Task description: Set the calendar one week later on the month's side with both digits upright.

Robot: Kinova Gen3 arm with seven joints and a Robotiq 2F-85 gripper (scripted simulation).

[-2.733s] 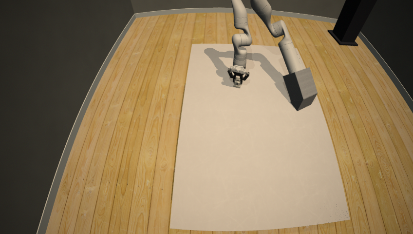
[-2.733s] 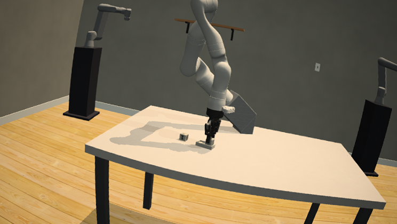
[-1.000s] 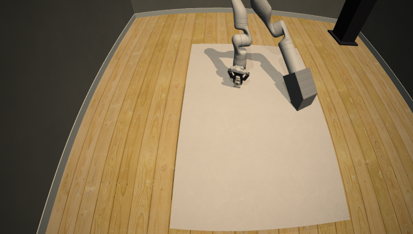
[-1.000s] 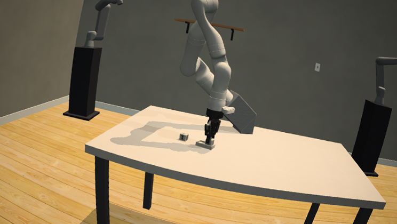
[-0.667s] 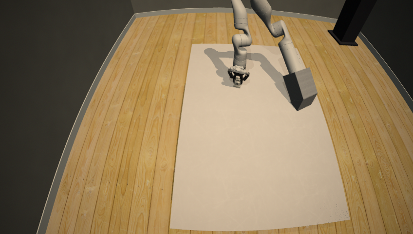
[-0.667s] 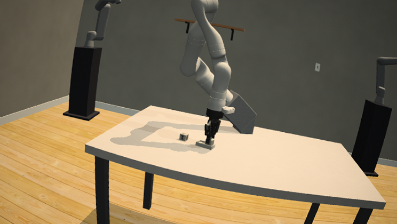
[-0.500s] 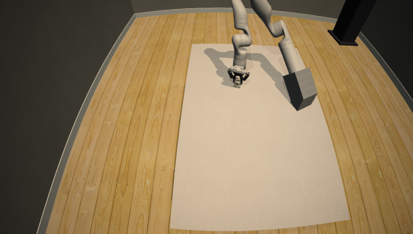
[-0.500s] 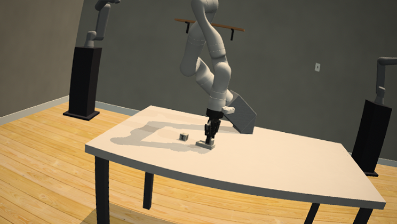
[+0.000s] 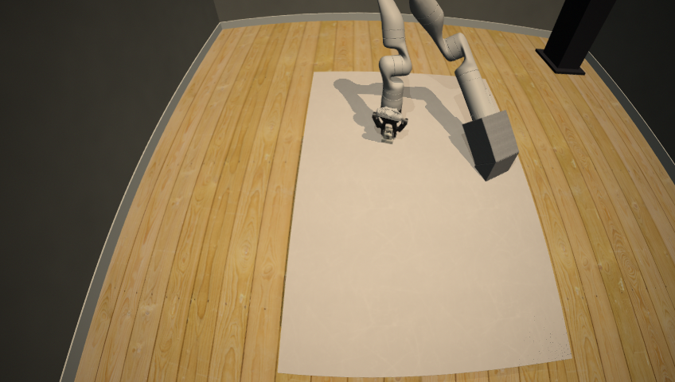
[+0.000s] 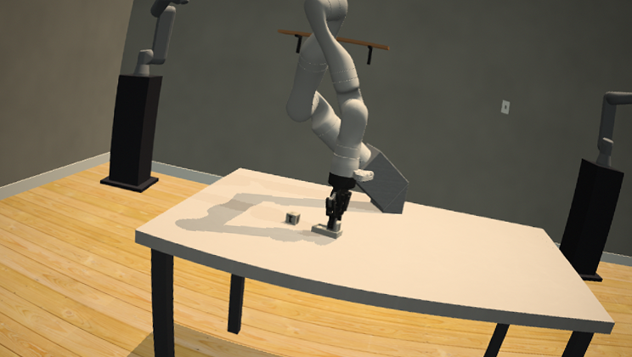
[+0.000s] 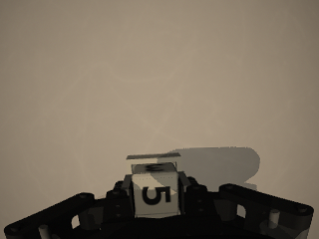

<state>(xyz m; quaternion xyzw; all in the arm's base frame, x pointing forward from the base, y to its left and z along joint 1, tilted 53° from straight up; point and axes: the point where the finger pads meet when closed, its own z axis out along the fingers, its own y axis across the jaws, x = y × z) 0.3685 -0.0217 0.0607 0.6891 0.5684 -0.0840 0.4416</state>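
Now: hand 10 mm past the white calendar tray, 20 mm to the left of it and 30 mm above it. Also, from my hand: white digit cube: 50 mm behind, 120 mm to the right, 20 mm below.
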